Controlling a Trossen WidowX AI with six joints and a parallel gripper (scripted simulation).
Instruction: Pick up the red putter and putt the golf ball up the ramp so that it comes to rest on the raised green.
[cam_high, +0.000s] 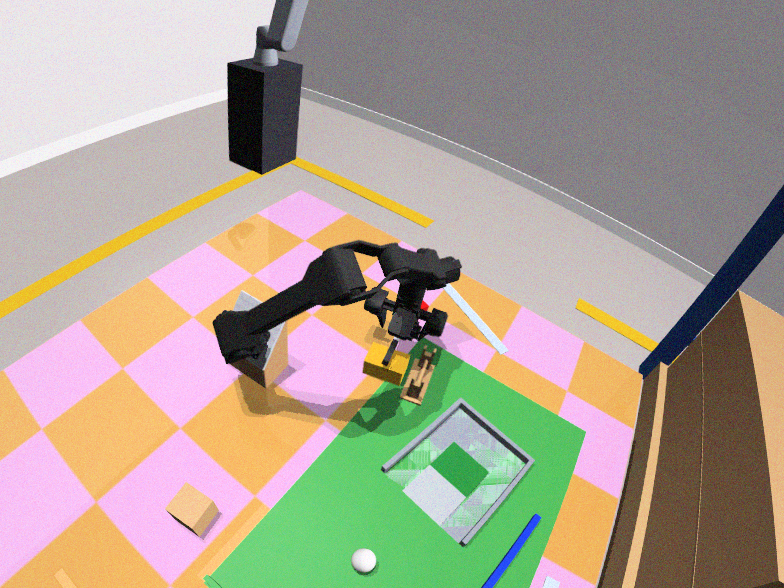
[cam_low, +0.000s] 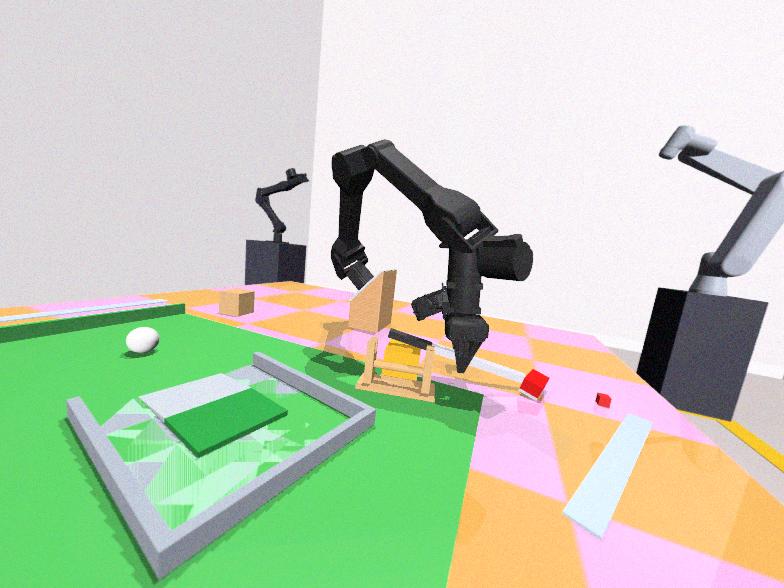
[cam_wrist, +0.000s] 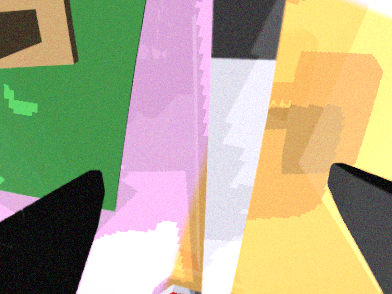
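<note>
My gripper tip is now 20 mm to the right of the red putter. From my gripper tip the other things lie so: yellow block 20 mm ahead, 100 mm to the right, 10 mm below; small red cube 40 mm behind, 240 mm to the left, 20 mm below; wooden stand 100 mm ahead, 80 mm to the right, 10 mm above.
</note>
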